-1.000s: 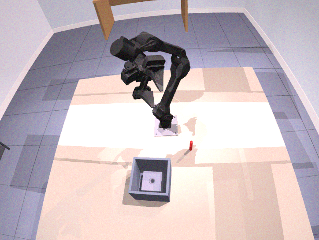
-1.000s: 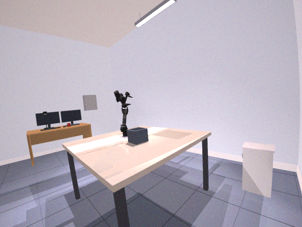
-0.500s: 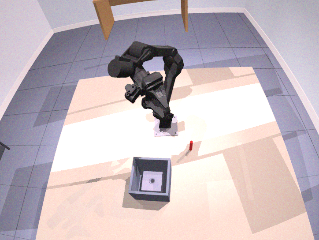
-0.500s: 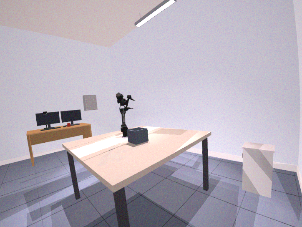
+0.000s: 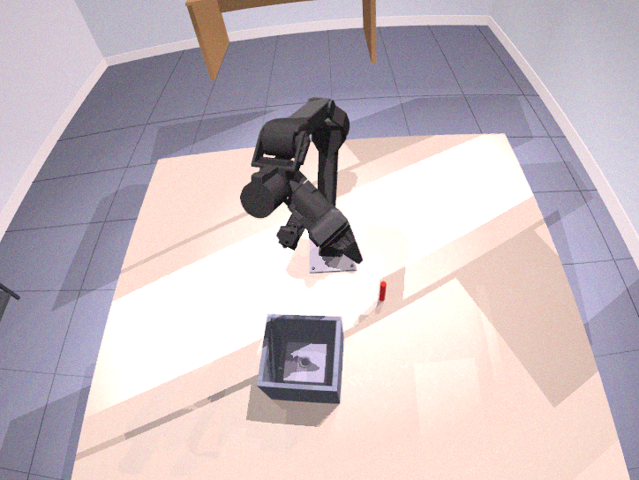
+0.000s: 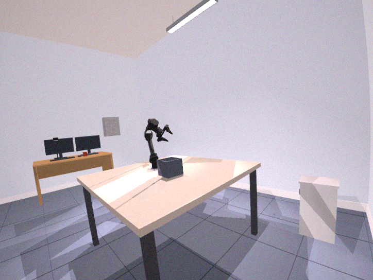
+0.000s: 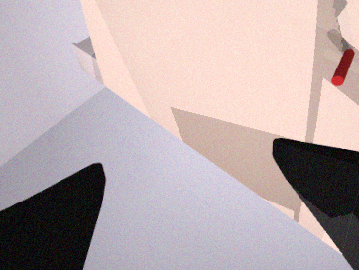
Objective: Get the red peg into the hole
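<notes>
The red peg is 70 mm behind my gripper tip, 50 mm to the left of it and 270 mm below it. From my gripper tip the other things lie so: plate (120 mm ahead, 110 mm to the right, 270 mm below).
</notes>
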